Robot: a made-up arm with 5 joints.
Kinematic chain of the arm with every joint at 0, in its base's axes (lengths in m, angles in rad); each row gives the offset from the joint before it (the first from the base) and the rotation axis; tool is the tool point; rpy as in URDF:
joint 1: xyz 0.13 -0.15 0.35 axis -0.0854 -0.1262 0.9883
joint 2: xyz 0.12 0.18 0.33 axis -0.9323 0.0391 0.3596
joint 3: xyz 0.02 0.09 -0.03 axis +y
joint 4: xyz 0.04 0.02 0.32 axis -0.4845 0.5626 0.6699
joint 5: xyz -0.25 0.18 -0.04 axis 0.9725 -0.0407 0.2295
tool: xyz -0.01 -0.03 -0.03 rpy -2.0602 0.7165 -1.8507
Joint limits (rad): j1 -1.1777..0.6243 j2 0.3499..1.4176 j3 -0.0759..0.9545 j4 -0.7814..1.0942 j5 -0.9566..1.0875
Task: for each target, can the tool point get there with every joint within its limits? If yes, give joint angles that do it. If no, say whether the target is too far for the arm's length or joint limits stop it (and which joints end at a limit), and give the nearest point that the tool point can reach.
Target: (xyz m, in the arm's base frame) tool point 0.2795 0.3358 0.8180
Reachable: yes | joints -0.3922 0.9489 0.3733 0.4301 -0.4168
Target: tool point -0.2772 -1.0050 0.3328
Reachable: no: joint limits stop it (at a limit: joint 1, joint 2, joint 3, joint 5) | nearest point -0.2761 -0.0161 0.5221 | short by 1.007 m
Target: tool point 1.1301 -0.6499 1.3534
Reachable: no: too far | nearest point 0.6978 -0.4115 0.9685 | short by 0.626 m
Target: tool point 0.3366 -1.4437 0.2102
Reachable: no: too far | nearest point 0.6721 -0.4244 0.9796 | short by 1.320 m
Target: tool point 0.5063 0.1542 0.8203
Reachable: yes | joints -0.9561 0.4405 0.1353 0.0384 0.4203
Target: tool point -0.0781 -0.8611 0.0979
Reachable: no: joint limits stop it (at a limit: joint 1, joint 2, joint 3, joint 5) | nearest point -0.2610 0.0042 0.4593 | short by 0.955 m
